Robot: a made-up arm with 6 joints.
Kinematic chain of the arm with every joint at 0, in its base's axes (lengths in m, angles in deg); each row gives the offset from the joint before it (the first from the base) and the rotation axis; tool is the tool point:
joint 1: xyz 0 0 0.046 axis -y
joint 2: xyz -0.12 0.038 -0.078 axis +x
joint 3: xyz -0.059 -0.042 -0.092 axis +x
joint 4: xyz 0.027 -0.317 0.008 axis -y
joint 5: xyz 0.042 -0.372 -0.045 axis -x
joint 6: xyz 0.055 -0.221 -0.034 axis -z
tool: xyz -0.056 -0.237 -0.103
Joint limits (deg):
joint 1: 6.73..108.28
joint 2: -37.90..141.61
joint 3: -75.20..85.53
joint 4: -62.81..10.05
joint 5: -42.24..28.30
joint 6: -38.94..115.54
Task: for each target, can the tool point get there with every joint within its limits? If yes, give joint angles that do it. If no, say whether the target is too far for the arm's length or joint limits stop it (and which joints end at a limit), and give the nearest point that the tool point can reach.
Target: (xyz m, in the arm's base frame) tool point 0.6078 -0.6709 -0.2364
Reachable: yes | joints 95.17 77.64 -47.87 -39.28 19.02 86.19
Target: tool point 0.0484 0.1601 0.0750
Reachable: no: joint limits stop it (at a limit: joint 1, joint 2, joint 3, joint 4, joint 5, joint 6) | nearest point -0.2725 0.0206 0.5659 | short by 0.603 m
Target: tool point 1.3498 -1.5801 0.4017
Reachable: no: too far | nearest point 0.8753 -0.9548 0.2176 | short by 0.806 m
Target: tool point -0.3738 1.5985 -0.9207
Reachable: no: too far | nearest point -0.2237 1.1439 -0.6571 | short by 0.547 m
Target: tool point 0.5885 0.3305 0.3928
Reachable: no: joint limits stop it (at a limit: joint 1, joint 2, joint 4, joint 5, joint 6) | nearest point 0.8988 0.4325 0.4740 | short by 0.337 m
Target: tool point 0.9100 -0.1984 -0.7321
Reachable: yes | joints 59.22 78.18 -21.75 -3.77 -20.26 18.07
